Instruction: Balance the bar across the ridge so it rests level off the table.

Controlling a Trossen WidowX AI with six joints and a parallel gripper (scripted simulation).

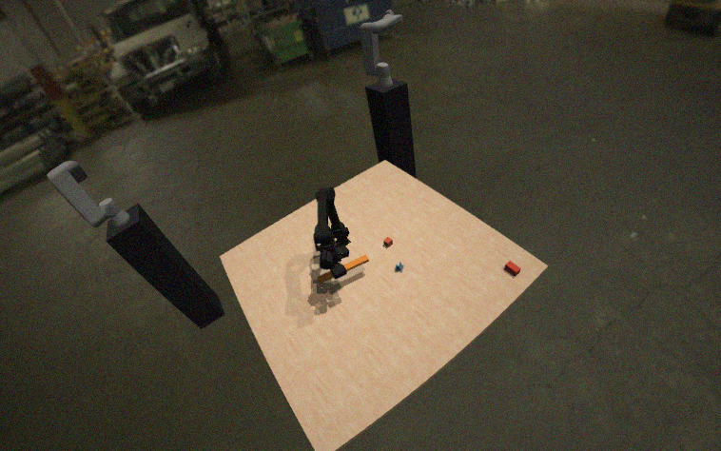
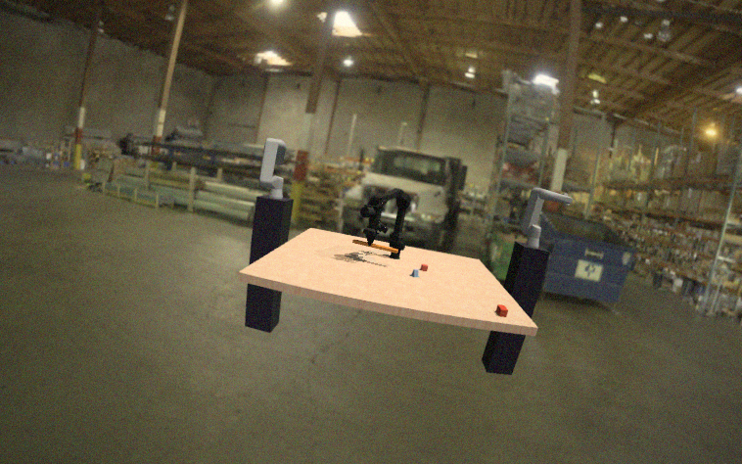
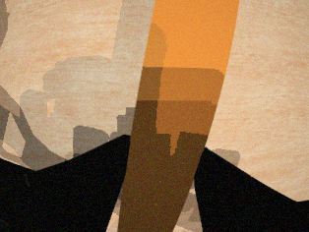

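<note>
My gripper tip is now 1 cm short of the orange bar and 3 cm to the right of it. From my gripper tip the other things lie so: red block (51 cm ahead, 65 cm to the left, 8 cm below); then red cube (4 cm behind, 32 cm to the left, 8 cm below).
</note>
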